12 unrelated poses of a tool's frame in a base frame.
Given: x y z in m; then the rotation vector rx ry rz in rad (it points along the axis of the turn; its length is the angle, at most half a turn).
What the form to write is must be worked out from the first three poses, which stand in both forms.
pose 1, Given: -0.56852 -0.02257 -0.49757 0.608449 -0.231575 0.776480
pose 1, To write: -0.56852 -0.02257 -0.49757 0.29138 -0.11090 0.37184 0.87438
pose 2, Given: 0.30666 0.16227 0.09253 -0.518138 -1.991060 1.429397
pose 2, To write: 0.30666 0.16227 0.09253 -0.19644 -0.75488 0.54193 0.31286
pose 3, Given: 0.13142 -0.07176 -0.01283 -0.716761 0.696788 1.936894
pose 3, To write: 0.13142 -0.07176 -0.01283 -0.29153 0.28341 0.78781 0.46265
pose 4, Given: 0.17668 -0.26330 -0.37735 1.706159 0.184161 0.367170
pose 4, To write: 0.17668 -0.26330 -0.37735 0.74775 0.08071 0.16092 0.63911
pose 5, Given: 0.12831 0.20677 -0.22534 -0.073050 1.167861 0.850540
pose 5, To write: 0.12831 0.20677 -0.22534 -0.03342 0.53433 0.38915 0.74963
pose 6, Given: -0.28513 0.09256 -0.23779 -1.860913 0.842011 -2.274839
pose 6, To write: -0.28513 0.09256 -0.23779 -0.60814 0.27517 -0.74342 0.04215
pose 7, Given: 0.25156 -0.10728 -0.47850 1.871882 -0.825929 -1.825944
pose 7, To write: 0.25156 -0.10728 -0.47850 0.66904 -0.29520 -0.65262 0.19833
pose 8, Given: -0.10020 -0.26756 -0.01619 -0.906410 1.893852 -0.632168
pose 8, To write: -0.10020 -0.26756 -0.01619 -0.36772 0.76831 -0.25646 0.45685
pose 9, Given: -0.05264 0.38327 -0.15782 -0.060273 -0.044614 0.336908
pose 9, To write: -0.05264 0.38327 -0.15782 -0.02999 -0.02220 0.16762 0.98515
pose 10, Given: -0.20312 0.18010 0.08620 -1.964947 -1.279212 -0.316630
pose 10, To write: -0.20312 0.18010 0.08620 -0.76884 -0.50052 -0.12389 0.37818
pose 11, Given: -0.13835 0.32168 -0.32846 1.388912 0.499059 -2.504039
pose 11, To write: -0.13835 0.32168 -0.32846 0.47455 0.17051 -0.85556 0.11722
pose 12, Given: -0.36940 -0.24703 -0.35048 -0.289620 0.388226 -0.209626
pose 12, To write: -0.36940 -0.24703 -0.35048 -0.14314 0.19187 -0.10360 0.96538
